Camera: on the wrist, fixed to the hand. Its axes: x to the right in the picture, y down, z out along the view.
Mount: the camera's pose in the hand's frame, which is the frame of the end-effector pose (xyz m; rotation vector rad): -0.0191 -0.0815 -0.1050 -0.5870 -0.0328 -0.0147
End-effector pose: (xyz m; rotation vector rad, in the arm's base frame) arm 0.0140 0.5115 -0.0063 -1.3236 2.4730 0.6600
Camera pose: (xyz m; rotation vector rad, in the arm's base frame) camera 0.0911 0.4329 0.0706 -1.4878 2.3239 1.4692
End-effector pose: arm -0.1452 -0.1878 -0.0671 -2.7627 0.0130 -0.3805
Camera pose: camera -0.1944 -0.1461 0.0507 2.8905 -0.0977 0.3304
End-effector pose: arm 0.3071 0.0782 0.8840 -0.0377 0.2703 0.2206
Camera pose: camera 0.2798 -0.0123 0.7886 -0.6164 0.1651 0.2798
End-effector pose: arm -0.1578 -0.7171 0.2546 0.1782 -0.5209 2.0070
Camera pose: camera -0.0675 -0.6548 0.1772 -0.1460 -1.0965 1.7568
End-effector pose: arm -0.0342 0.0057 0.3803 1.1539 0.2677 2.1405
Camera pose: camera -0.0728 0.0681 0.2678 0.8323 -0.3488 1.9858
